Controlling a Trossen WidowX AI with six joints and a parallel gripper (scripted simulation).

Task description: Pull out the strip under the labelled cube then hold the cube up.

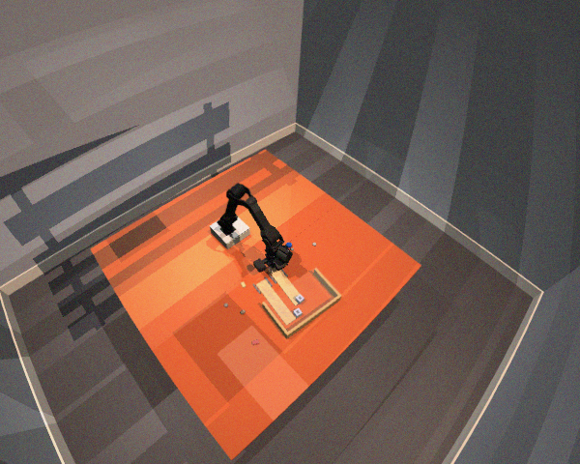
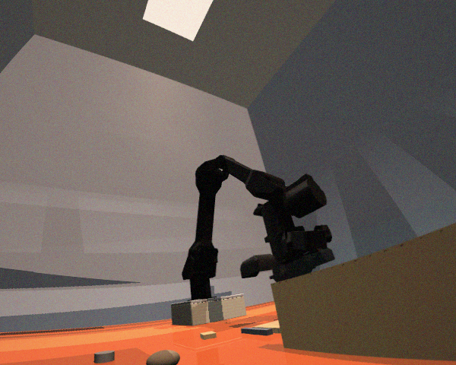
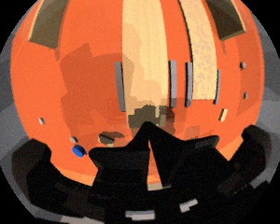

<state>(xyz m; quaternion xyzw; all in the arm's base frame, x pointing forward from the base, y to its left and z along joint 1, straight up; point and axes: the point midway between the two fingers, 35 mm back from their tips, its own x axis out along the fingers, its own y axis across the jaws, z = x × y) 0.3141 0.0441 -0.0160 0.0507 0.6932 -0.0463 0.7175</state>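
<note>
Now: gripper tip 11 cm short of the strip and 2 cm to the left of it. Round my gripper tip: pink piece: 31 cm to the right, 24 cm ahead; blue piece: 16 cm to the left, 5 cm behind.
</note>
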